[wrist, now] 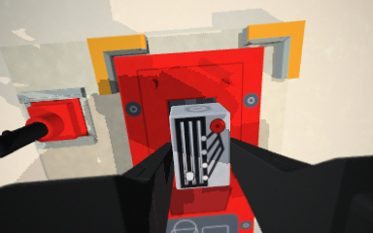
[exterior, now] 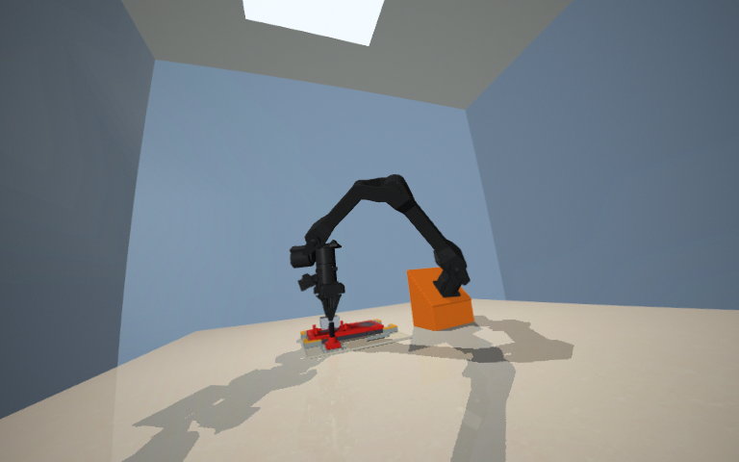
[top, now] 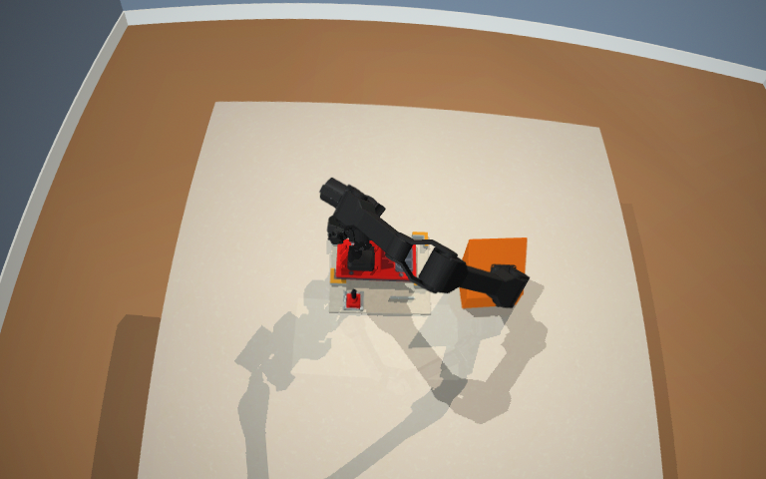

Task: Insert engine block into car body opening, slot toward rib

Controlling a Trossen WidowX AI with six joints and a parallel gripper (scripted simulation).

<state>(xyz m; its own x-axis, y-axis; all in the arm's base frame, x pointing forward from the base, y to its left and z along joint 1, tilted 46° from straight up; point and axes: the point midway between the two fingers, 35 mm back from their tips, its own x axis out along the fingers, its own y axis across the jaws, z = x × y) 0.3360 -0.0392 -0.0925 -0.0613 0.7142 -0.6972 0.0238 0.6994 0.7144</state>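
Now: gripper tip 40 mm past the fixture, 20 mm to the right of it and 40 mm above it. The rest, counted from my gripper tip: engine block (10 mm below).
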